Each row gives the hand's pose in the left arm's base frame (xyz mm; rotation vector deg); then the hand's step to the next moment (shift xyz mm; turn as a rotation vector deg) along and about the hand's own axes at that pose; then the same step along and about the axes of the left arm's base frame.
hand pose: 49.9 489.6 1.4 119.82 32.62 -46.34
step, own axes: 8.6 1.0 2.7 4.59 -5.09 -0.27
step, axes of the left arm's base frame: 5.7 -1.8 -6.9 0.07 3.67 -5.79
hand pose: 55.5 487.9 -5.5 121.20 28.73 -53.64
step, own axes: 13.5 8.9 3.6 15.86 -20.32 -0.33
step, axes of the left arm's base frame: 12.5 -7.8 -7.5 -1.68 13.97 -21.60
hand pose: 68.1 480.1 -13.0 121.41 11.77 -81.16
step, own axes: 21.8 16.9 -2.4 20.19 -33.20 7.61
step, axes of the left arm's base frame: 18.4 -16.6 -12.3 -11.68 19.49 -32.43
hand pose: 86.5 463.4 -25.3 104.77 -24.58 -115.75
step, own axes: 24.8 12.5 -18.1 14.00 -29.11 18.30
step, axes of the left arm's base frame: 16.9 -22.2 -17.8 -21.50 18.51 -23.95
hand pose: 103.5 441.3 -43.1 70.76 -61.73 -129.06
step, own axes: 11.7 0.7 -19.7 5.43 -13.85 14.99
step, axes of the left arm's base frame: 9.8 -16.5 -12.5 -14.75 12.40 -8.63
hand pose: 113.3 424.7 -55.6 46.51 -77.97 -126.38
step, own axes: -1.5 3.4 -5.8 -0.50 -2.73 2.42
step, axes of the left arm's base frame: 5.2 -4.3 1.4 -1.39 3.07 -1.49
